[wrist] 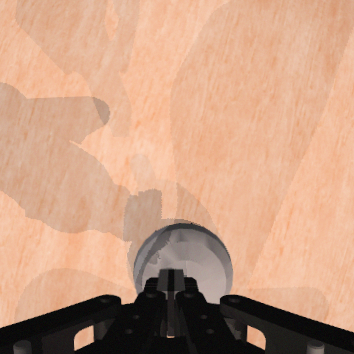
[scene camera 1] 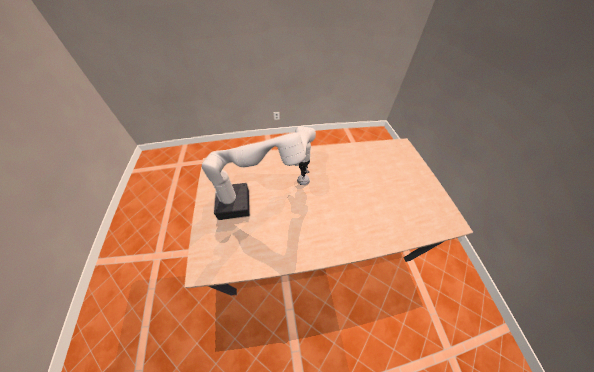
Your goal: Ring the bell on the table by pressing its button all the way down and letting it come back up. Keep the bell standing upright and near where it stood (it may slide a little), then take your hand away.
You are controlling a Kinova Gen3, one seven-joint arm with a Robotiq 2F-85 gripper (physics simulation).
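Seen in the pictures: gripper, between the fingertips: [wrist: 171,284] [scene camera 1: 302,175]; arm's base, origin of its link: [scene camera 1: 228,197].
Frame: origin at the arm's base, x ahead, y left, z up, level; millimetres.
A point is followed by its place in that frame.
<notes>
A silvery grey, domed bell [scene camera 1: 303,181] @[x 450, y 167, z -53 mm] [wrist: 210,260] @[x 427, y 208, z -48 mm] stands upright on the table [scene camera 1: 370,200] @[x 887, y 45, z -86 mm] [wrist: 260,100] @[x 284, y 197, z -86 mm]. My gripper [scene camera 1: 303,175] @[x 442, y 183, z -8 mm] [wrist: 171,284] @[x 442, y 183, z -8 mm] is shut with nothing between its fingers. It points down, and its fingertips are right over the top of the bell, at or very close to it. In the wrist view the fingertips cover the middle of the dome, so the button is hidden. Whether the fingertips touch the button, and how far down it is, cannot be told.
The arm's black base [scene camera 1: 232,202] @[x 32, y -36, z 1 mm] stands at the left part of the table. The arm reaches over the table from there, and its shadows fall on the table top around the bell. Grey walls stand behind and at both sides.
</notes>
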